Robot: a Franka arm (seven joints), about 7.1 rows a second.
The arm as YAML. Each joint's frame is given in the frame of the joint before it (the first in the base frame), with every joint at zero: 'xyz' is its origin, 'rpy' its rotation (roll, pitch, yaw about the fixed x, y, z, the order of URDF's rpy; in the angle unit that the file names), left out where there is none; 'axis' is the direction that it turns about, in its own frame. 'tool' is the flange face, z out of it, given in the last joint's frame.
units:
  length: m
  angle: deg
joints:
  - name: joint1
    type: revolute
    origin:
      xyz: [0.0, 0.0, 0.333]
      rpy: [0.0, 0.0, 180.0]
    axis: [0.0, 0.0, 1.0]
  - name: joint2
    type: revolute
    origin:
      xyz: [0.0, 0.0, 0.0]
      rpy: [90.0, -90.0, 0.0]
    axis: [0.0, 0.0, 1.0]
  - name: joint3
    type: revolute
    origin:
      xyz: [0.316, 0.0, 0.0]
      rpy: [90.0, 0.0, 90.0]
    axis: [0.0, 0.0, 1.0]
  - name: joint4
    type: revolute
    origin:
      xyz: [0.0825, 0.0, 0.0]
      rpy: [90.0, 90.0, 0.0]
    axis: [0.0, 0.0, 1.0]
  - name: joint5
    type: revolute
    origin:
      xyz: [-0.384, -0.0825, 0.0]
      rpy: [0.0, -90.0, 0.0]
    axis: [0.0, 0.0, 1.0]
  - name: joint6
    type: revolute
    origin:
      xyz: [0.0, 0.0, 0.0]
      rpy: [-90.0, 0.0, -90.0]
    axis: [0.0, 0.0, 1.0]
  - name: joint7
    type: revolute
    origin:
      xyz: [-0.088, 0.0, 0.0]
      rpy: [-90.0, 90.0, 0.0]
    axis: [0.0, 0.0, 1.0]
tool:
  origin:
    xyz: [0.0, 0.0, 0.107]
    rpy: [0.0, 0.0, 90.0]
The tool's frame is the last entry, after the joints.
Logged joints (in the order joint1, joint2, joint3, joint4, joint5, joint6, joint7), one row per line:
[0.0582, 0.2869, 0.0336, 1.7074, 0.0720, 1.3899, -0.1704]
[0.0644, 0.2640, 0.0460, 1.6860, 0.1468, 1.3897, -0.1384]
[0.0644, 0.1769, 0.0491, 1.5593, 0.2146, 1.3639, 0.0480]
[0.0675, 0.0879, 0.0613, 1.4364, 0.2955, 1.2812, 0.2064]
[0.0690, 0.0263, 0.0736, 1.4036, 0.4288, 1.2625, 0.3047]
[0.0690, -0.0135, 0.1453, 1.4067, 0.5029, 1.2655, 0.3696]
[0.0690, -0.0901, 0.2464, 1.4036, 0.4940, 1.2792, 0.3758]
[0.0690, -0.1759, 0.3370, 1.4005, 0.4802, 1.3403, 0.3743]
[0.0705, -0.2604, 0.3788, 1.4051, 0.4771, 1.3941, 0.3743]
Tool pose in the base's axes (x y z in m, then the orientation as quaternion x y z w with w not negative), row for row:
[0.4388, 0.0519, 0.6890, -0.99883, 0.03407, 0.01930, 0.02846]
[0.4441, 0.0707, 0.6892, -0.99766, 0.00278, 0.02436, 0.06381]
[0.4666, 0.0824, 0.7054, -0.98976, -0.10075, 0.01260, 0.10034]
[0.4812, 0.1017, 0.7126, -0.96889, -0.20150, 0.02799, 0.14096]
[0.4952, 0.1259, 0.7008, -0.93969, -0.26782, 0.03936, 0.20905]
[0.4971, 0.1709, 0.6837, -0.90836, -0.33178, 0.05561, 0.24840]
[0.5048, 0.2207, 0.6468, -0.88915, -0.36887, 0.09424, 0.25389]
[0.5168, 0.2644, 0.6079, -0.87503, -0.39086, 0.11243, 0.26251]
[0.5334, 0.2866, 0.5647, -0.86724, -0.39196, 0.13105, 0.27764]
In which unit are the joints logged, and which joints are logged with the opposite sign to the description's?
The joints are logged in radians. Opposite sign: joint2, joint4, joint7.
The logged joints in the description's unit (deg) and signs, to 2 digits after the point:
[3.33, -16.44, 1.93, -97.83, 4.13, 79.64, 9.76]
[3.69, -15.13, 2.64, -96.60, 8.41, 79.62, 7.93]
[3.69, -10.14, 2.81, -89.34, 12.30, 78.15, -2.75]
[3.87, -5.04, 3.51, -82.30, 16.93, 73.41, -11.83]
[3.95, -1.51, 4.22, -80.42, 24.57, 72.34, -17.46]
[3.95, 0.77, 8.33, -80.60, 28.81, 72.51, -21.18]
[3.95, 5.16, 14.12, -80.42, 28.30, 73.29, -21.53]
[3.95, 10.08, 19.31, -80.24, 27.51, 76.79, -21.45]
[4.04, 14.92, 21.70, -80.51, 27.34, 79.88, -21.45]

